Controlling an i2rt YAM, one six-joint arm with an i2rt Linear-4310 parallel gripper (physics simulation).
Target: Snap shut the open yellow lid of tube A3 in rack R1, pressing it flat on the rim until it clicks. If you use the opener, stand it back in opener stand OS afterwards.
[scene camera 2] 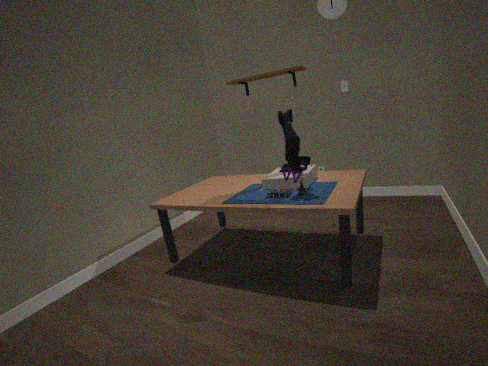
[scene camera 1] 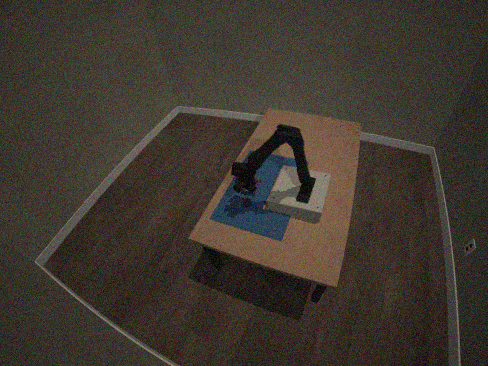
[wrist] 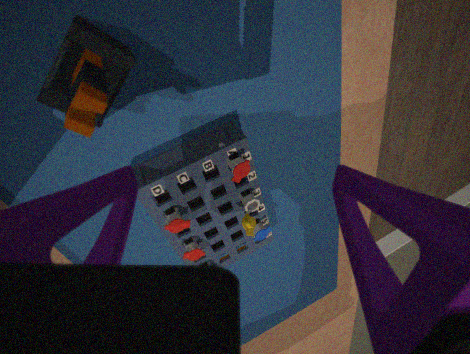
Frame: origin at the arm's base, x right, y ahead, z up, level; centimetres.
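Seen in the pictures: gripper, between the fingertips: (scene camera 2: 290, 181) (wrist: 234, 176); arm's base, origin of its link: (scene camera 2: 293, 170) (scene camera 1: 306, 189).
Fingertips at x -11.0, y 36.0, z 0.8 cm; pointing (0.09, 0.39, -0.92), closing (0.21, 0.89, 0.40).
Note:
Offsets run from my fingertips to a thing's top centre. "spot": to the spot under its first point. Level surfaces: height alone.
Rack R1 {dx +9.2, dy -0.9, dz -3.3 cm} (wrist: 160, 167) (scene camera 2: 279, 194) stands on the blue mat; in scene camera 1 the arm's end covers it. In the wrist view, the yellow lid {dx +8.5, dy +1.2, dz -3.6 cm} (wrist: 249, 225) is open beside a pale round tube rim {spot: dx +8.2, dy +2.0, dz -5.3 cm} (wrist: 252, 205), near labels 3 and 4 in column A. A red lid {dx +3.9, dy +1.8, dz -4.8 cm} (wrist: 241, 171) and a blue lid {dx +11.6, dy +2.0, dz -4.8 cm} (wrist: 262, 234) show in the same column. The orange opener {dx -5.0, dy -4.4, dz -0.5 cm} (wrist: 86, 105) stands in dark opener stand OS {dx -5.0, dy -4.4, dz -5.0 cm} (wrist: 60, 85) (scene camera 2: 301, 190) at the upper left. My gripper (wrist: 234, 176) (scene camera 1: 245, 184) (scene camera 2: 291, 179) is open and empty above the rack, its purple fingers wide on either side.
Two more red lids (wrist: 177, 225) (wrist: 194, 255) show near column D. The white box (scene camera 1: 287, 180) (scene camera 2: 280, 181) under the arm's base stands behind the blue mat {dz -9.0 cm} (scene camera 1: 270, 227) (wrist: 310, 150). The edge of the wooden table {dz -9.3 cm} (scene camera 1: 320, 250) (wrist: 365, 75) runs close to the rack's right.

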